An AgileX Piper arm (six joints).
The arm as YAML. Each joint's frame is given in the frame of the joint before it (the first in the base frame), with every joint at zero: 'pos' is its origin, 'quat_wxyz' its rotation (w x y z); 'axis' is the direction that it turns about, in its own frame. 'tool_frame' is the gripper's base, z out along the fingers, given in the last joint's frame.
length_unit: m
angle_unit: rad
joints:
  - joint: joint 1
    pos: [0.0, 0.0, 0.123]
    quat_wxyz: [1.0, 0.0, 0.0, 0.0]
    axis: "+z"
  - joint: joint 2
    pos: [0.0, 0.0, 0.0]
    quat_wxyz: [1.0, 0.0, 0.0, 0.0]
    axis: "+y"
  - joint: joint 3
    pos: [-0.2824, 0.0, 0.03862]
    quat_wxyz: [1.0, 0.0, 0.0, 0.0]
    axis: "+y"
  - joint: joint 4
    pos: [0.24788, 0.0, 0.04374]
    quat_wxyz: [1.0, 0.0, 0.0, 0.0]
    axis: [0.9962, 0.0, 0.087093]
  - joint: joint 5
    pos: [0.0, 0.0, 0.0]
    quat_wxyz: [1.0, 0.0, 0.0, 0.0]
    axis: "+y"
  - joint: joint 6
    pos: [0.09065, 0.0, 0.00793]
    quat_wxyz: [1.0, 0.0, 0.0, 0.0]
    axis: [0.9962, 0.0, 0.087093]
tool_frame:
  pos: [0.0, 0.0, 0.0]
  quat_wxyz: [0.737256, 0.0, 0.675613, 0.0]
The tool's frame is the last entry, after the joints.
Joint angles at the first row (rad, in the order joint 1, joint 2, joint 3, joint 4, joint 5, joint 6):
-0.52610 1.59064 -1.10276 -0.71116 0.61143 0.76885
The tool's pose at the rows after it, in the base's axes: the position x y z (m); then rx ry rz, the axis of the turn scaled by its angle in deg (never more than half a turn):
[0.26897, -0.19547, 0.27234, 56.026, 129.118, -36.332]
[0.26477, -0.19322, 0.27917, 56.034, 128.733, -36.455]
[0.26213, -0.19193, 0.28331, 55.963, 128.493, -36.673]
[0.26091, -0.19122, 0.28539, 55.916, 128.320, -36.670]
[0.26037, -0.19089, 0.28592, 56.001, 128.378, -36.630]
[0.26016, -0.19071, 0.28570, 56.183, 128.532, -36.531]
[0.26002, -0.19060, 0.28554, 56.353, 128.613, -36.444]
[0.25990, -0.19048, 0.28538, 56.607, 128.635, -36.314]
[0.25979, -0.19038, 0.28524, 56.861, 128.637, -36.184]
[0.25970, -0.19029, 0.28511, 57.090, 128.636, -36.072]
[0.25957, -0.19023, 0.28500, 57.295, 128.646, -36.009]
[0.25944, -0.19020, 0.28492, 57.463, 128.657, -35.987]
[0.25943, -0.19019, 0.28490, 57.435, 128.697, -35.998]
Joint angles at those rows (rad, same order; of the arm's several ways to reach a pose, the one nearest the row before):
-0.52587 1.55553 -1.10273 -0.69551 0.62358 0.74679
-0.52589 1.53199 -1.10277 -0.68283 0.63817 0.73021
-0.52586 1.51779 -1.10277 -0.67827 0.64718 0.72136
-0.52589 1.51062 -1.10273 -0.67479 0.65018 0.71678
-0.52588 1.50828 -1.10276 -0.67127 0.65329 0.71367
-0.52585 1.50819 -1.10274 -0.66721 0.65633 0.71150
-0.52587 1.50819 -1.10276 -0.66440 0.65839 0.71070
-0.52585 1.50818 -1.10275 -0.66162 0.66029 0.71145
-0.52588 1.50818 -1.10275 -0.65908 0.66194 0.71252
-0.52587 1.50820 -1.10276 -0.65696 0.66342 0.71365
-0.52587 1.50819 -1.10273 -0.65555 0.66513 0.71476
-0.52586 1.50817 -1.10273 -0.65486 0.66679 0.71587
-0.52586 1.50821 -1.10277 -0.65454 0.66707 0.71498

